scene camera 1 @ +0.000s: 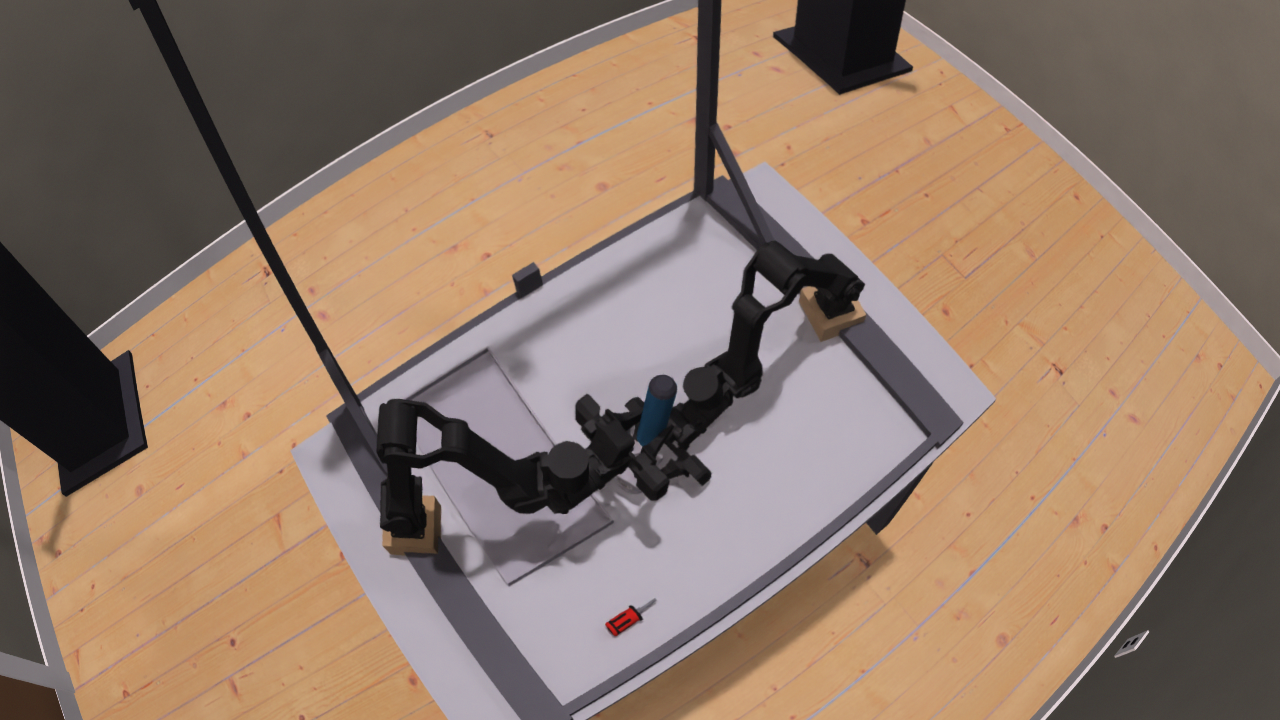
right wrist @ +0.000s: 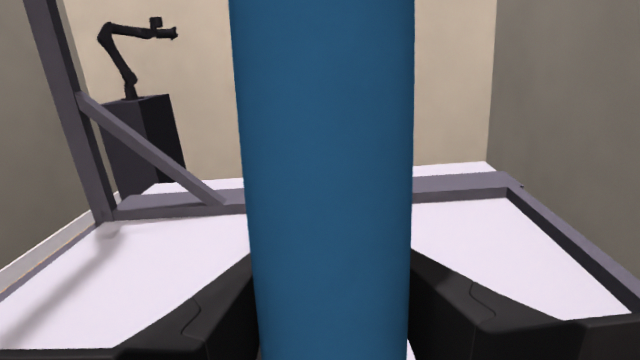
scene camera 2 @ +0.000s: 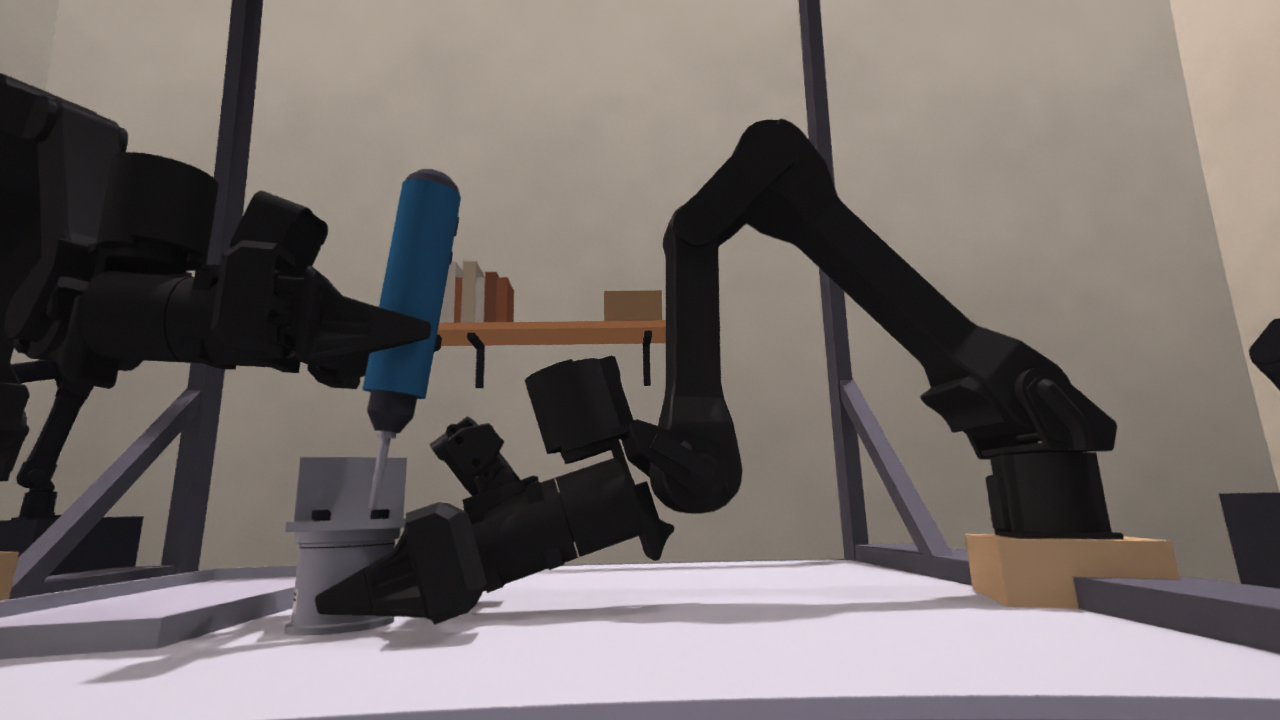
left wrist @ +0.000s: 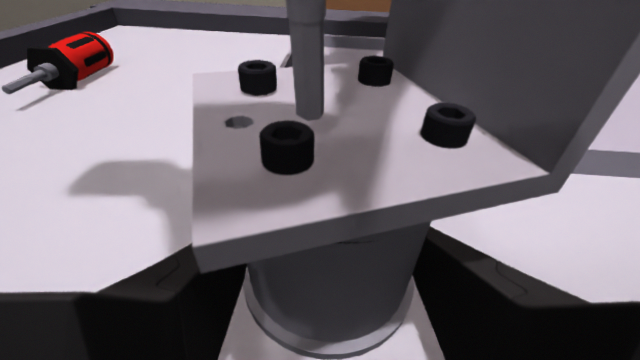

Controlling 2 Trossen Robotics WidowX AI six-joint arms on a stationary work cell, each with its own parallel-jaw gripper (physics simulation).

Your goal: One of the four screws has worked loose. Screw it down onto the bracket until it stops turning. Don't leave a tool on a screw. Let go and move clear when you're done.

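Places are measured from the left arm's base along level axes (x back, y left, z down), in centimetres.
Pixels of known places: left gripper, between the fingertips: [scene camera 1: 632, 475] [scene camera 2: 334, 599]; right gripper, between the fingertips: [right wrist: 327, 259] [scene camera 2: 435, 336]; left arm's base, origin of its link: [scene camera 1: 834, 301] [scene camera 2: 1054, 536]; right arm's base, origin of its link: [scene camera 1: 408, 521].
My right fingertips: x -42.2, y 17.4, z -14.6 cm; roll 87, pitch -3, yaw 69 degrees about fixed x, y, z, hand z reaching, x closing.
Observation:
Ahead of a thing's pixels: the offset from my right fingertips to its top centre. "spot": to the spot under its first point.
A blue screwdriver @[dx -1.9, dy +0.7, dz -12.2 cm] [scene camera 1: 656, 411] [scene camera 2: 416, 286] [right wrist: 325, 150] stands tilted, its handle held between the fingers of my right gripper [scene camera 2: 427, 333] [right wrist: 327, 259]. Its shaft @[spot: dx -3.3, dy +0.6, dz +10.9 cm] [left wrist: 309, 75] reaches down over the grey bracket [left wrist: 240, 210] [scene camera 2: 349, 483]. In the left wrist view the tip shows behind the nearest black screw @[dx -2.8, dy +0.9, dz +11.8 cm] [left wrist: 287, 147], outside its socket; whether it touches the plate is unclear. The other screws @[dx -5.7, dy +3.0, dz +11.7 cm] [left wrist: 257, 77] @[dx -7.8, dy +0.1, dz +11.8 cm] [left wrist: 376, 71] @[dx -4.9, dy -2.0, dz +11.8 cm] [left wrist: 448, 125] sit around it. The nearest head looks slightly taller. My left gripper [left wrist: 329, 230] is shut on the grey round base @[dx -5.3, dy +0.5, dz +12.6 cm] [left wrist: 340, 280] [scene camera 2: 326, 564] under the bracket.
A red screwdriver @[dx -14.7, dy +25.1, dz +16.1 cm] [scene camera 1: 623, 620] [left wrist: 92, 52] lies on the table, away from both arms. A shallow rectangular tray @[dx -27.6, dy -10.2, dz +17.4 cm] [scene camera 1: 487, 402] lies partly under my right arm. The bracket's upright wall [left wrist: 500, 75] rises beside the screws. My two arms are close together around the bracket.

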